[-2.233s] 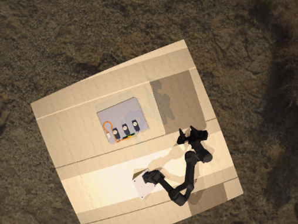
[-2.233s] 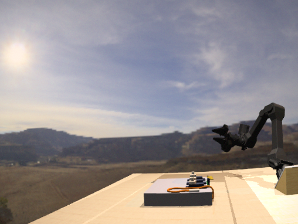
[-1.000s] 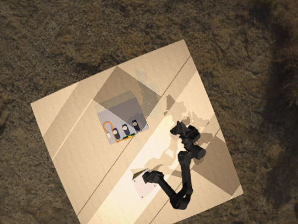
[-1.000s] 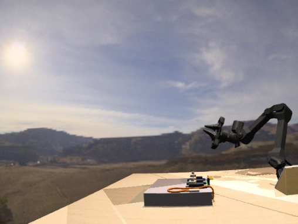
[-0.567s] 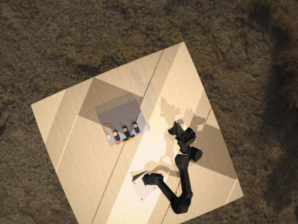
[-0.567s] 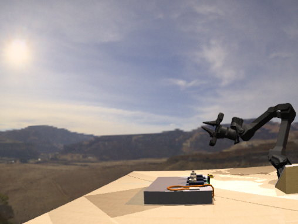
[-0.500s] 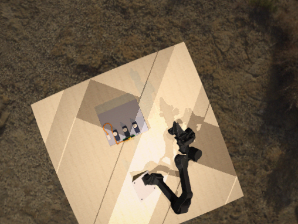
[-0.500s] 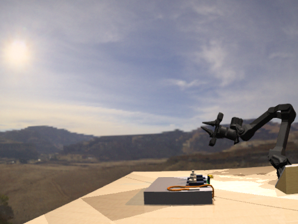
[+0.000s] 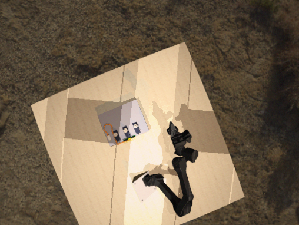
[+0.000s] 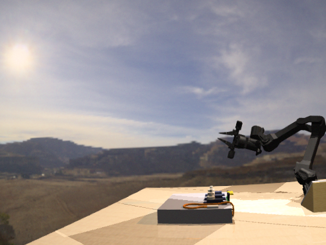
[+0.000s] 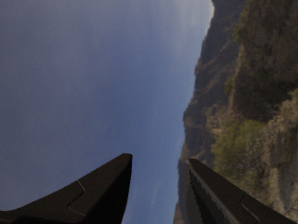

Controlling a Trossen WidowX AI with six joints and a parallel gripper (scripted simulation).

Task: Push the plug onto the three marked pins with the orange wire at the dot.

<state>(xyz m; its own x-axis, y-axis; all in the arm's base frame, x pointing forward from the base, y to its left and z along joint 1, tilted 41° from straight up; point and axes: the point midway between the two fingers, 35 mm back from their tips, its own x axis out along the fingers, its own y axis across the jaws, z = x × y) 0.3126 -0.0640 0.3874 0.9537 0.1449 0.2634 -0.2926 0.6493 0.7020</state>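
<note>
My gripper tip is now 1 cm past the yellow band, 28 cm to the right of it and 23 cm above it. Also, from my gripper tip: grey holder (15 cm ahead, 28 cm to the left, 28 cm below).
</note>
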